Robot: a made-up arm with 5 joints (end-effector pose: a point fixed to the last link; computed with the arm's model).
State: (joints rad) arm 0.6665 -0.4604 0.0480 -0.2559 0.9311
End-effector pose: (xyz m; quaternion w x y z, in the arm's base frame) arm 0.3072 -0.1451 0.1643 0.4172 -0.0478 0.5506 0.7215
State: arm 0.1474 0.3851 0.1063 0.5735 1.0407
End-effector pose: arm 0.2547 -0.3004 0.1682 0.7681 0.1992 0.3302 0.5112
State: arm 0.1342 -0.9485 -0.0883 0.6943 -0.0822
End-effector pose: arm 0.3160 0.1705 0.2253 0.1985 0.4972 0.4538 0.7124
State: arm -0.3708 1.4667 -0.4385 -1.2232 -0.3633
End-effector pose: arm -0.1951 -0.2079 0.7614 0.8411 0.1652 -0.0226 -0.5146
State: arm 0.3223 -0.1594 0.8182 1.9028 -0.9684
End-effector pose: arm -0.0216 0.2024 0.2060 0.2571 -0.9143 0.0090 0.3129
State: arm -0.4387 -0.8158 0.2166 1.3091 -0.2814
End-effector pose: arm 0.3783 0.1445 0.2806 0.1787 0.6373 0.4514 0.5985
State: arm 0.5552 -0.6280 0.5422 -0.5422 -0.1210
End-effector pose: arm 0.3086 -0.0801 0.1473 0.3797 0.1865 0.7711 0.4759
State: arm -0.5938 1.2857 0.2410 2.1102 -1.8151
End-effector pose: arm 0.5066 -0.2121 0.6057 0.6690 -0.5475 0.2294 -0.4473
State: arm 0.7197 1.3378 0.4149 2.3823 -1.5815
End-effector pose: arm 0.1207 -0.1397 0.1874 0.4273 -0.5828 0.6883 -0.0629
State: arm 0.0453 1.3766 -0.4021 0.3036 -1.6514
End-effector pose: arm -0.0251 -0.4178 0.4753 0.3781 0.7339 -0.5642 0.0085
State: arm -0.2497 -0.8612 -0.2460 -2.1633 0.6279
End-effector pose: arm 0.1157 0.0803 0.9572 0.5924 -0.7980 0.0887 -0.0662
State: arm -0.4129 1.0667 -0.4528 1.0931 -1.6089
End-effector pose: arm 0.3564 -0.3595 0.5565 0.0030 0.7944 -0.3852 0.4695
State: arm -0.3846 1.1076 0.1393 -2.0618 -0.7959
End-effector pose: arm 0.1427 -0.3056 0.8711 0.8537 0.0394 0.2027 -0.4781
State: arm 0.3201 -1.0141 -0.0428 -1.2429 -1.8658
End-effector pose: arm 0.4312 0.1000 0.6202 0.6190 0.6049 0.3223 0.3836
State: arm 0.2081 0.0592 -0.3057 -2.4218 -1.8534
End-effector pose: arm 0.2791 0.0261 0.8198 0.9879 0.0217 -0.1418 0.0583
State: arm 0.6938 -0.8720 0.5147 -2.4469 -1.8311
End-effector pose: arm 0.1834 0.3227 0.5295 0.7438 0.1361 0.4064 0.5130
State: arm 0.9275 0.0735 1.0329 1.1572 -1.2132
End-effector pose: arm -0.3968 0.0351 0.3213 0.1235 -0.7041 -0.0875 0.6938
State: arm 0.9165 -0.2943 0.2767 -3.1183 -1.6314
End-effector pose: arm 0.1542 0.2863 0.4640 0.8094 -0.2169 0.3732 0.3981
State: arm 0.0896 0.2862 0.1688 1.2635 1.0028
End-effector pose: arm 0.3089 -0.0460 0.1298 0.6723 0.4411 0.0919 0.5873
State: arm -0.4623 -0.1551 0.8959 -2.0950 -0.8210
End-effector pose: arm 0.5493 0.0215 0.7398 0.8459 -0.3280 0.4139 0.0742
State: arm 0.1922 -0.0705 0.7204 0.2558 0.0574
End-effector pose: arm 0.1489 -0.2514 0.1036 0.4685 0.5621 0.6115 0.3012
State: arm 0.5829 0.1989 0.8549 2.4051 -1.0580
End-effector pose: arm 0.0487 0.2397 0.2371 0.4056 -0.7286 0.4012 0.3790
